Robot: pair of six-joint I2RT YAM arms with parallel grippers.
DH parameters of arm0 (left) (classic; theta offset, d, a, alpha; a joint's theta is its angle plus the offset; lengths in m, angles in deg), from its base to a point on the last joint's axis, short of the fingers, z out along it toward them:
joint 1: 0 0.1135 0.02 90
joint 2: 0 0 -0.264 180
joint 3: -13.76 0 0.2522 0
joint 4: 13.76 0 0.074 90
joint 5: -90 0 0 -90
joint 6: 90 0.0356 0 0
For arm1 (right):
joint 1: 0 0.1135 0.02 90
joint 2: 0 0 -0.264 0
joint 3: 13.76 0 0.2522 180
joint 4: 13.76 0 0.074 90
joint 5: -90 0 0 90
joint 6: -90 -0.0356 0 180
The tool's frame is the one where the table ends.
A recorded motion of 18 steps. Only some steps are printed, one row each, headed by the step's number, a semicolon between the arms.
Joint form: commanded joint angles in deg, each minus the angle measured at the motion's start. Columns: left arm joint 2, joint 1, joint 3, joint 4, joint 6, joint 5; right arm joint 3, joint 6, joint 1, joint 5, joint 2, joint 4.
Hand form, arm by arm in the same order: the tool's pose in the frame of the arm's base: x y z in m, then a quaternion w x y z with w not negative. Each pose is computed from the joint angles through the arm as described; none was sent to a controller.
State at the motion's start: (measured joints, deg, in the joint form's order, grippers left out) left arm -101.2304 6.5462 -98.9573 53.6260 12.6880 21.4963; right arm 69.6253 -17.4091 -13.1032 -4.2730 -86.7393 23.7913
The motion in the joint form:
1: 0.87 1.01 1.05 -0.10 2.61 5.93; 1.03 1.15 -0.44 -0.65 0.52 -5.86
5: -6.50 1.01 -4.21 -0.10 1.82 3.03; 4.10 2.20 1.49 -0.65 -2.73 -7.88
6: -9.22 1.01 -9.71 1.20 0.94 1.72; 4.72 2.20 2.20 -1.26 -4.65 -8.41
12: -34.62 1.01 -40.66 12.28 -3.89 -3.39; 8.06 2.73 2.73 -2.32 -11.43 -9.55
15: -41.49 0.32 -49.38 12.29 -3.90 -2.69; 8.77 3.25 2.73 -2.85 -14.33 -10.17
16: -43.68 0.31 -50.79 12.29 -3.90 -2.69; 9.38 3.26 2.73 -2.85 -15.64 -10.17
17: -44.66 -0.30 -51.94 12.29 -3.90 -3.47; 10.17 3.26 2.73 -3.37 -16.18 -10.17
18: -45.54 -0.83 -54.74 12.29 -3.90 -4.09; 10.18 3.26 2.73 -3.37 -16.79 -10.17
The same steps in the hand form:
1: 0.3685 0.0654 0.3351 0.23366 -0.00648 0.93156 0.27850; 0.3356 -0.0840 0.3086 0.47368 0.24596 0.84524 -0.02661
5: 0.4001 0.0680 0.3150 0.22457 -0.00132 0.94135 0.25185; 0.3547 -0.0760 0.3113 0.48793 0.22269 0.84371 -0.02220
6: 0.4122 0.0688 0.3241 0.24119 -0.00803 0.94000 0.24118; 0.3632 -0.0735 0.3043 0.48225 0.22040 0.84751 -0.02420
12: 0.4945 0.0768 0.2780 0.21361 -0.02749 0.95885 0.18499; 0.3906 -0.0757 0.2830 0.46469 0.21786 0.85760 -0.03351
15: 0.5162 0.0737 0.2635 0.22899 -0.02588 0.95418 0.19089; 0.4005 -0.0778 0.2688 0.45241 0.21660 0.86416 -0.04050
16: 0.5220 0.0743 0.2514 0.22253 -0.02469 0.95586 0.19026; 0.4050 -0.0786 0.2635 0.44696 0.21677 0.86693 -0.04089
17: 0.5255 0.0686 0.2484 0.22608 -0.01813 0.95663 0.18279; 0.4078 -0.0795 0.2644 0.44891 0.21861 0.86526 -0.04481
18: 0.5287 0.0636 0.2547 0.24373 -0.01491 0.95325 0.17800; 0.4094 -0.0797 0.2602 0.44424 0.21880 0.86761 -0.04512

